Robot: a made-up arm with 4 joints.
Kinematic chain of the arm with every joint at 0, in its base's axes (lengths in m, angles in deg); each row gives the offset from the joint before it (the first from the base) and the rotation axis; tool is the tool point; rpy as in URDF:
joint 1: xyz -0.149 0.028 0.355 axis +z
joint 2: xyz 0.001 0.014 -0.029 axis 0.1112 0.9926 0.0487
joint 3: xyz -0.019 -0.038 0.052 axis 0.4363 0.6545 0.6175
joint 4: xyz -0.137 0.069 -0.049 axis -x
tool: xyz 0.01 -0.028 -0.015 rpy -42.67 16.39 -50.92
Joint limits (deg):
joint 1: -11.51..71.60
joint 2: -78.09..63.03
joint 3: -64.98..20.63
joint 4: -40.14..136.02
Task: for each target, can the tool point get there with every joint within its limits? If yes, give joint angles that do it. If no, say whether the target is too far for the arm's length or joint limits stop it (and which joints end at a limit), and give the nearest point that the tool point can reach.
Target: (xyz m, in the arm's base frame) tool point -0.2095 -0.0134 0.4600
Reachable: yes | joints 28.40 51.14 7.88 49.65
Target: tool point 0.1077 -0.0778 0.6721
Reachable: no: too far | nearest point -0.1279 -0.0037 0.4850 | short by 0.310 m
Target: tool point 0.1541 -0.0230 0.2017
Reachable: no: too far | nearest point -0.0559 0.0171 0.2777 | short by 0.227 m
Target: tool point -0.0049 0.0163 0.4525
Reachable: no: joint limits stop it (at a limit: joint 1, joint 2, joint 3) | nearest point -0.1280 -0.0022 0.4856 | short by 0.129 m
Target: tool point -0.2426 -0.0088 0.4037
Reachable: yes | joints 45.77 45.15 -23.38 85.02
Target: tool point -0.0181 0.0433 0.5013
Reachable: no: joint limits stop it (at a limit: joint 1, joint 2, joint 3) | nearest point -0.1297 0.0064 0.4894 | short by 0.118 m
